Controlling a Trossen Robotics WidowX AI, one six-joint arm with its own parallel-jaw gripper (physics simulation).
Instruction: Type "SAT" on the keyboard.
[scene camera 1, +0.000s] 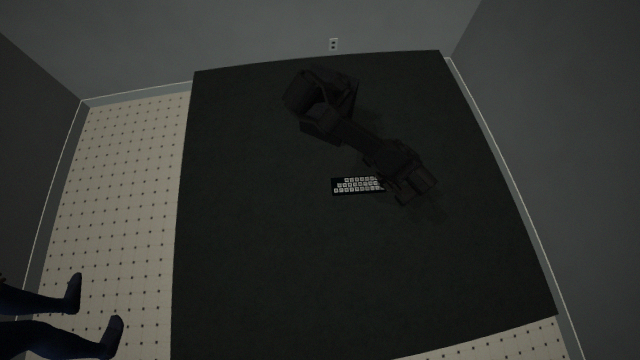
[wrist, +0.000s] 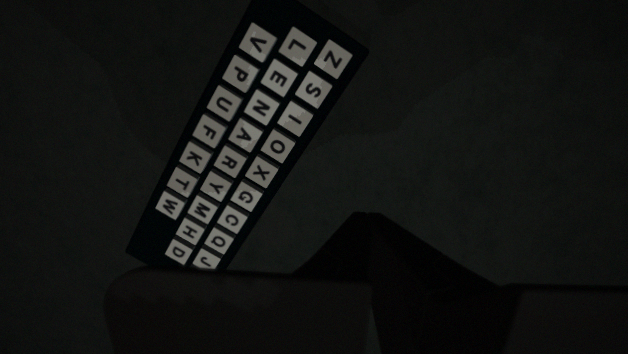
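Where they show: gripper, fingertip midpoint: (scene camera 1: 382, 186) (wrist: 365, 226); arm's base, link origin: (scene camera 1: 341, 88).
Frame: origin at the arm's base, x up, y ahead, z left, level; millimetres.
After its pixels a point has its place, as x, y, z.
Observation:
The dark keyboard (scene camera 1: 357, 184) {-211, 270, -47} (wrist: 245, 135) {-205, 280, -21} with white letter keys lies flat on the dark table. In the wrist view it runs diagonally, with the S key (wrist: 313, 90) {-205, 313, 12} near the top, the A key (wrist: 243, 135) {-205, 279, -21} in the middle row and the T key (wrist: 182, 181) {-205, 246, -59} lower left. My gripper (wrist: 365, 226) {-108, 340, -11} is shut and empty. In the wrist view its tips appear to the right of the keyboard's lower half, and the gripper body hides the lower corner with the B key. In the scene view the arm covers the keyboard's right end. The tips' height is unclear.
The dark table (scene camera 1: 280, 260) {-223, 405, -405} carries the arm's base (scene camera 1: 330, 95) near its back edge. Grey walls stand behind and to the right. A person's legs (scene camera 1: 45, 300) show on the tiled floor (scene camera 1: 120, 200) at the left. The views are dim.

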